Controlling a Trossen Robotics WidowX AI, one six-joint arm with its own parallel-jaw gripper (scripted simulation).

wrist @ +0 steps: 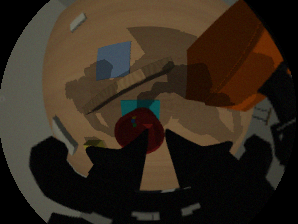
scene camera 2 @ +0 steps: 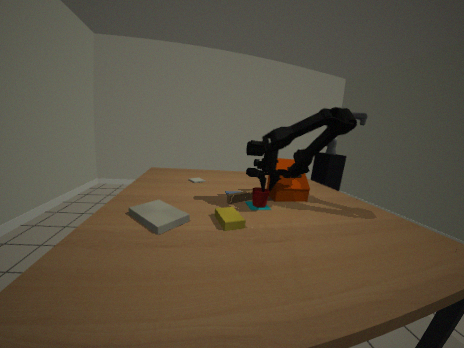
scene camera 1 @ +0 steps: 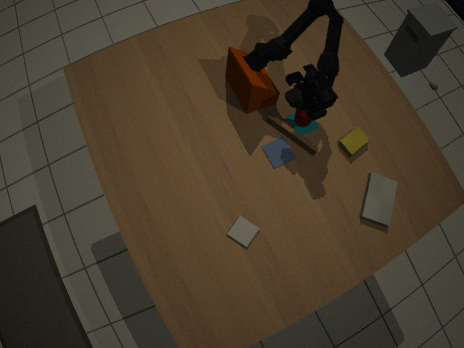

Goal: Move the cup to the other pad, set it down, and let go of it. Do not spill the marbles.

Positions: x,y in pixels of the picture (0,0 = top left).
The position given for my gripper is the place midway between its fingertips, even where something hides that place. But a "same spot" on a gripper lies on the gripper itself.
my gripper: wrist; scene camera 2; scene camera 1 300,106
same spot on my gripper: (scene camera 2: 275,178) = (wrist: 180,187)
